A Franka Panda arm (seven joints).
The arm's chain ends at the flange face. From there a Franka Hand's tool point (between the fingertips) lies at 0.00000 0.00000 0.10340 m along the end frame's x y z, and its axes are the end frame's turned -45 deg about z.
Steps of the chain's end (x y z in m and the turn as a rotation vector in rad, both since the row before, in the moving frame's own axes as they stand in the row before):
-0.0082 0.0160 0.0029 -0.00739 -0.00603 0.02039
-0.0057 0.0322 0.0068 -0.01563 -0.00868 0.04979
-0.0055 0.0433 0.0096 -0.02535 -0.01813 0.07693
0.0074 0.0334 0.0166 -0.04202 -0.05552 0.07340
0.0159 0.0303 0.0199 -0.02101 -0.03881 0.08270
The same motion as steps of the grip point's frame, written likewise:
-0.0181 0.0056 0.0029 -0.00096 -0.00949 0.02039
-0.0286 0.0192 0.0068 -0.00491 -0.01719 0.04979
-0.0377 0.0271 0.0095 -0.00511 -0.03075 0.07693
-0.0255 0.0276 0.0163 0.00955 -0.06897 0.07340
-0.0145 0.0312 0.0198 0.01259 -0.04230 0.08270

